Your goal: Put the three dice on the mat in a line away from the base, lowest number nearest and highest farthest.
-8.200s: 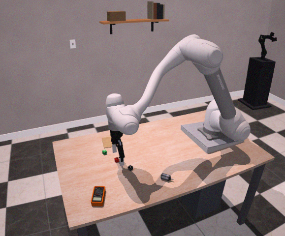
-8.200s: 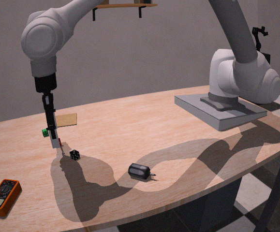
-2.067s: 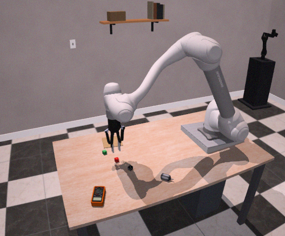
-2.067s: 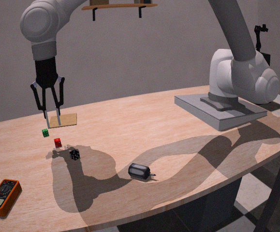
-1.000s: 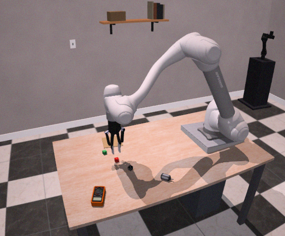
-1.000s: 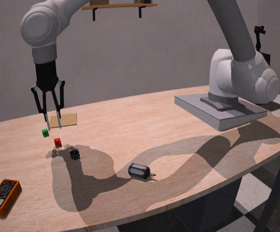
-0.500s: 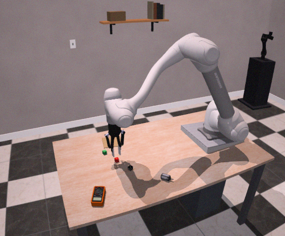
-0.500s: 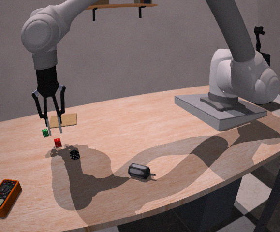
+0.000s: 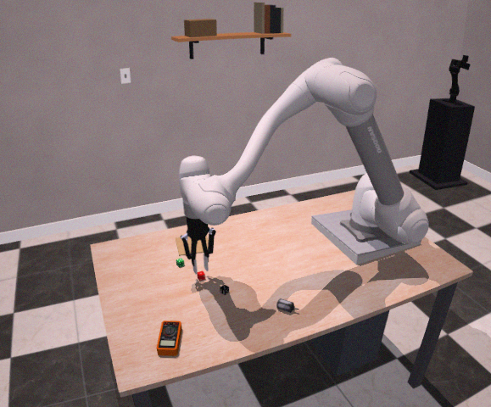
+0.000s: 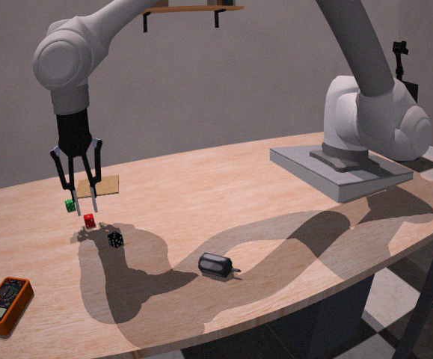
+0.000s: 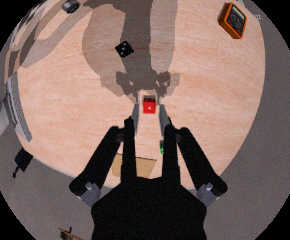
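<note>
The red die lies 60 mm below my hand. The rest, counted from my hand: black die: 60 mm behind, 110 mm to the left, 60 mm below; tan mat: 10 mm behind, 240 mm to the right, 70 mm below; green die: 60 mm ahead, 110 mm to the right, 60 mm below.
</note>
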